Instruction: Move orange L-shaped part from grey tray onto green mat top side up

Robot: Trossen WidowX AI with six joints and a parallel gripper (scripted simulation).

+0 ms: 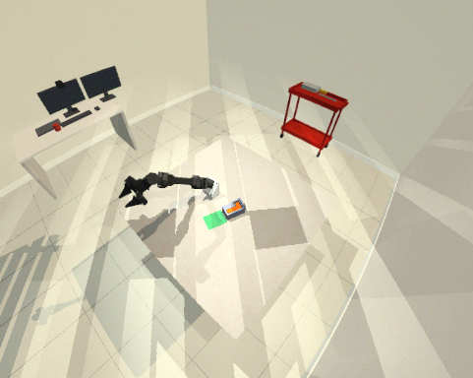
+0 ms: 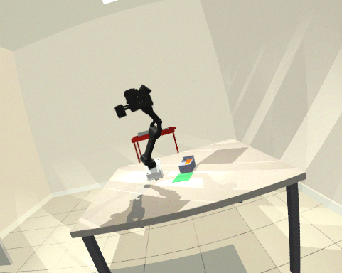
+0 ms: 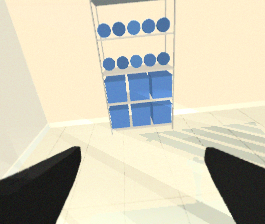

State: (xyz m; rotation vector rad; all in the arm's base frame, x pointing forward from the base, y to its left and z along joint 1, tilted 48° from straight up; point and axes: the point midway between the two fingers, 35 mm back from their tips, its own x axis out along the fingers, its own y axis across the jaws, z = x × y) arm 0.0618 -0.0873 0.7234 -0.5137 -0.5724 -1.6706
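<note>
Right now the orange L-shaped part is 590 mm to the left of my gripper tip, 480 mm below it and 270 mm ahead of it. The rest, counted from my gripper tip: green mat 540 mm below, 440 mm to the left, 200 mm ahead.
</note>
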